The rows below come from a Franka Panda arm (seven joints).
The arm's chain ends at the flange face. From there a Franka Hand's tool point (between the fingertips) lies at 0.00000 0.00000 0.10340 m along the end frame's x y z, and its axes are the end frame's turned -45 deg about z.
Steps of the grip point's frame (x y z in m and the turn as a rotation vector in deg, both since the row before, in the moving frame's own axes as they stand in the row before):
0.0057, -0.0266, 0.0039, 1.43, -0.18, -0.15
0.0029, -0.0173, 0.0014, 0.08, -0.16, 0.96
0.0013, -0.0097, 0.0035, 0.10, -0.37, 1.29
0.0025, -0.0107, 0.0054, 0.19, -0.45, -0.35
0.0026, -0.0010, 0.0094, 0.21, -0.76, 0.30
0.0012, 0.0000, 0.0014, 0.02, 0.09, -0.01
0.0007, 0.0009, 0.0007, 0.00, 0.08, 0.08
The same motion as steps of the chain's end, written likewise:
-0.0127, -0.0212, 0.0039, 0.88, -1.14, -0.15
-0.0099, -0.0144, 0.0014, -0.06, -0.17, 0.96
-0.0053, -0.0081, 0.0035, -0.19, -0.33, 1.29
-0.0050, -0.0097, 0.0054, -0.18, -0.45, -0.35
0.0024, -0.0032, 0.0094, -0.39, -0.69, 0.30
0.0008, -0.0007, 0.0014, 0.08, 0.05, -0.01
0.0010, 0.0002, 0.0007, 0.06, 0.06, 0.08

